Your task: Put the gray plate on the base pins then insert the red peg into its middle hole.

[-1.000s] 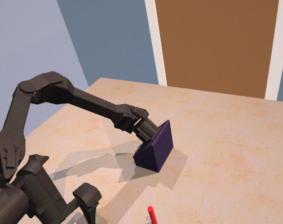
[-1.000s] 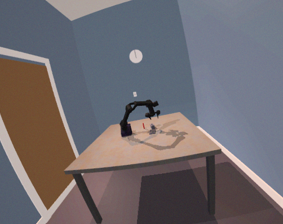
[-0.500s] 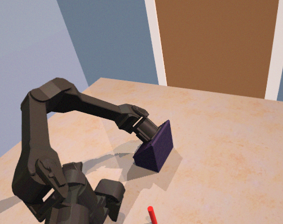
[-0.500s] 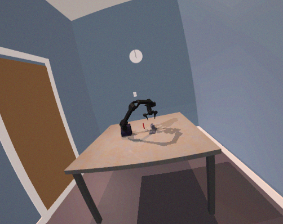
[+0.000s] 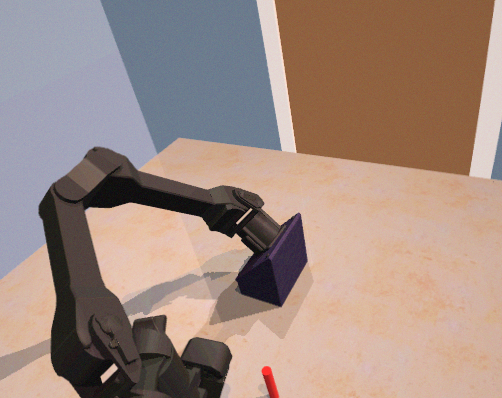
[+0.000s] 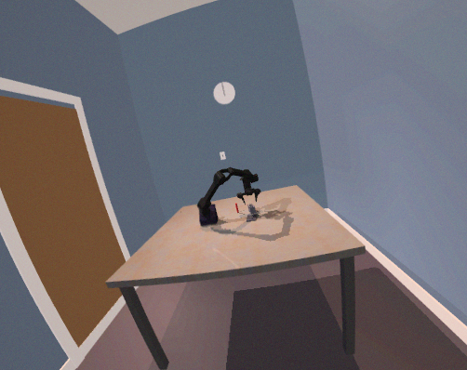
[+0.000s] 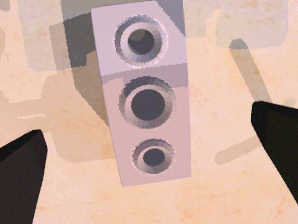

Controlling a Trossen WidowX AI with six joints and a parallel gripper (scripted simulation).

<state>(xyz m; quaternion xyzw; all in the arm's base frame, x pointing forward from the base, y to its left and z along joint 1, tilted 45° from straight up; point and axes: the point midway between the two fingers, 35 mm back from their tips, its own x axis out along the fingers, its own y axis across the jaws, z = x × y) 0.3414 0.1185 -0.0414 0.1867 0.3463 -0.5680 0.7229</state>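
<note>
The gray plate lies 3 cm below my gripper tip. From my gripper tip the other things lie so: red peg: 12 cm behind, 2 cm to the left, 3 cm below; then base: 14 cm to the right, 6 cm below.
</note>
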